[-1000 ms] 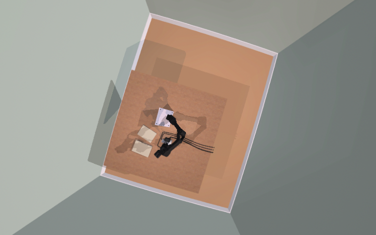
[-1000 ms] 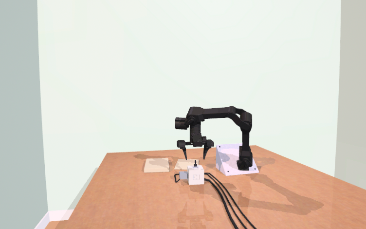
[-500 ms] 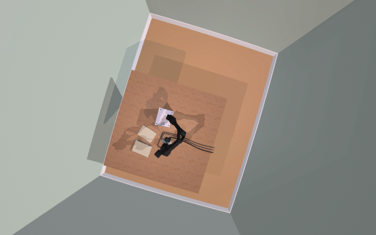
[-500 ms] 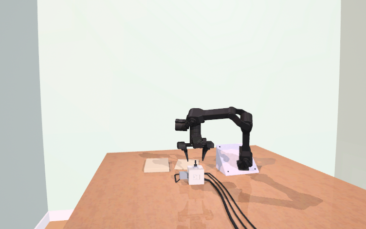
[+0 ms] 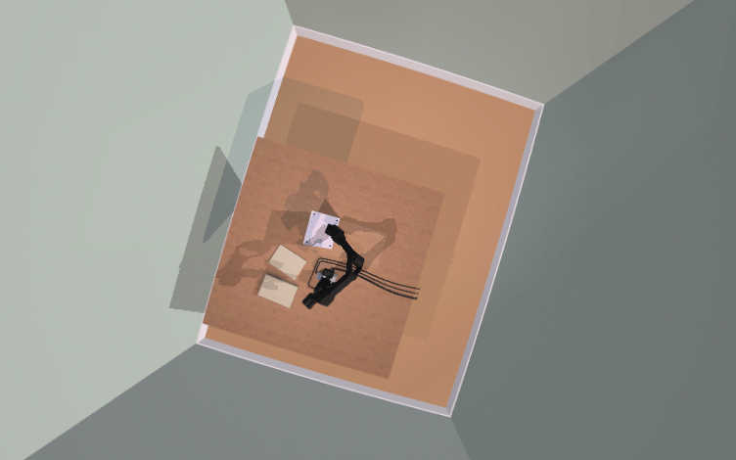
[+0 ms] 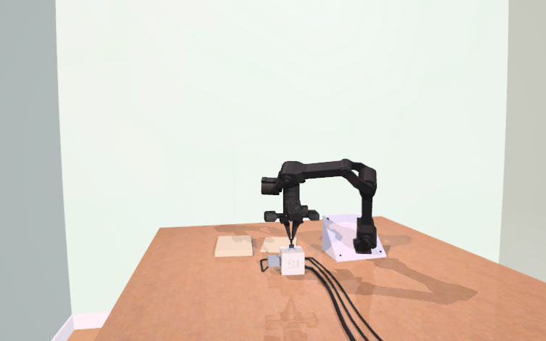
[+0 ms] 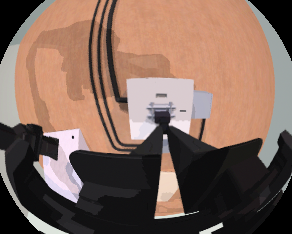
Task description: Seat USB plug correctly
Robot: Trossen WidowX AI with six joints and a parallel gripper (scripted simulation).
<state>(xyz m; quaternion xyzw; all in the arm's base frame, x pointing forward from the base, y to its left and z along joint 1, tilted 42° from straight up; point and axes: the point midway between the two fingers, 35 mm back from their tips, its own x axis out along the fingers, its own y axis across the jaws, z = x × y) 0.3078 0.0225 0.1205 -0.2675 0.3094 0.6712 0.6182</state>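
Now: gripper tip 10 mm to the right of the usb socket and 40 mm above it. The rest, counted from my gripper tip: usb plug: 20 mm below.
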